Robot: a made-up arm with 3 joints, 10 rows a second.
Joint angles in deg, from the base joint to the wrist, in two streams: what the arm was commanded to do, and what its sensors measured. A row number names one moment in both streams.
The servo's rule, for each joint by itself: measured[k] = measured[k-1] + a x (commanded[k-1-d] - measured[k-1]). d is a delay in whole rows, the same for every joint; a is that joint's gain. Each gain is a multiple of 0.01, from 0.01 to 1. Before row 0 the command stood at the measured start. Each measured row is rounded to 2 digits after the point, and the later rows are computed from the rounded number. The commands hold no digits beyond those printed.
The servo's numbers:
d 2
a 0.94 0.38 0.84
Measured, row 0:
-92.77 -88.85 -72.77
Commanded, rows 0 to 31:
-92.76 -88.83 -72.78
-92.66 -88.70 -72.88
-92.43 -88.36 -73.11
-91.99 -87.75 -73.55
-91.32 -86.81 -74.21
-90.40 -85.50 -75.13
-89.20 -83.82 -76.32
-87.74 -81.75 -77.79
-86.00 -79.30 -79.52
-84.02 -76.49 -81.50
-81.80 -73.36 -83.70
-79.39 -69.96 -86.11
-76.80 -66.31 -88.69
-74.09 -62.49 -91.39
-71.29 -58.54 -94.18
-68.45 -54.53 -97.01
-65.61 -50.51 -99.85
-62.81 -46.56 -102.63
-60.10 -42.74 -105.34
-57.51 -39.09 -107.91
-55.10 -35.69 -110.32
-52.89 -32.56 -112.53
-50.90 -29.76 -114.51
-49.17 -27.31 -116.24
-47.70 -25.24 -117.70
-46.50 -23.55 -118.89
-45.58 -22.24 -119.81
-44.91 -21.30 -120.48
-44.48 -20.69 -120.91
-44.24 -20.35 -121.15
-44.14 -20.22 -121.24
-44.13 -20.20 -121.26
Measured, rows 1 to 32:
-92.77 -88.85 -72.77
-92.77 -88.85 -72.77
-92.76 -88.84 -72.78
-92.67 -88.79 -72.86
-92.44 -88.63 -73.07
-92.02 -88.30 -73.47
-91.36 -87.73 -74.09
-90.46 -86.88 -74.96
-89.28 -85.72 -76.10
-87.83 -84.21 -77.52
-86.11 -82.34 -79.20
-84.15 -80.12 -81.13
-81.94 -77.55 -83.29
-79.54 -74.67 -85.66
-76.96 -71.49 -88.21
-74.26 -68.07 -90.88
-71.47 -64.45 -93.65
-68.63 -60.68 -96.47
-65.79 -56.82 -99.31
-62.99 -52.92 -102.10
-60.27 -49.05 -104.82
-57.68 -45.27 -107.42
-55.25 -41.63 -109.86
-53.03 -38.18 -112.10
-51.03 -34.98 -114.12
-49.28 -32.07 -115.90
-47.79 -29.47 -117.41
-46.58 -27.22 -118.65
-45.64 -25.33 -119.62
-44.95 -23.80 -120.34
-44.51 -22.62 -120.82
-44.26 -21.76 -121.10

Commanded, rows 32 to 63:
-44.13 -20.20 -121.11
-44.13 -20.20 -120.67
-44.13 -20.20 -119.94
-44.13 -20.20 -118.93
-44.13 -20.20 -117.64
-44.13 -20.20 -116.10
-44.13 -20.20 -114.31
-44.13 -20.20 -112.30
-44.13 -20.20 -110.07
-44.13 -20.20 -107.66
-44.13 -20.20 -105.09
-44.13 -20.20 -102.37
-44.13 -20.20 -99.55
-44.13 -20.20 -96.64
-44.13 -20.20 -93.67
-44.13 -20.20 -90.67
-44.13 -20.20 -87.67
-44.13 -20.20 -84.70
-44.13 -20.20 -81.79
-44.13 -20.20 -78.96
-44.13 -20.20 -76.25
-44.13 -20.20 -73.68
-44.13 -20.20 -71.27
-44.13 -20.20 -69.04
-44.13 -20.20 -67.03
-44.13 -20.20 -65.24
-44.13 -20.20 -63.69
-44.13 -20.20 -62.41
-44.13 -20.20 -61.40
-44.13 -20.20 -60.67
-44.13 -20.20 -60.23
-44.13 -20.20 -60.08
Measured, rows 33 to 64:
-44.15 -21.17 -121.22
-44.13 -20.80 -121.25
-44.13 -20.57 -121.13
-44.13 -20.43 -120.74
-44.13 -20.34 -120.07
-44.13 -20.29 -119.11
-44.13 -20.26 -117.88
-44.13 -20.24 -116.38
-44.13 -20.22 -114.64
-44.13 -20.21 -112.67
-44.13 -20.21 -110.49
-44.13 -20.21 -108.11
-44.13 -20.21 -105.57
-44.13 -20.21 -102.88
-44.13 -20.21 -100.08
-44.13 -20.21 -97.19
-44.13 -20.21 -94.23
-44.13 -20.21 -91.24
-44.13 -20.21 -88.24
-44.13 -20.21 -85.27
-44.13 -20.21 -82.35
-44.13 -20.21 -79.50
-44.13 -20.21 -76.77
-44.13 -20.21 -74.17
-44.13 -20.21 -71.73
-44.13 -20.21 -69.47
-44.13 -20.21 -67.42
-44.13 -20.21 -65.59
-44.13 -20.21 -63.99
-44.13 -20.21 -62.66
-44.13 -20.21 -61.60
-44.13 -20.21 -60.82

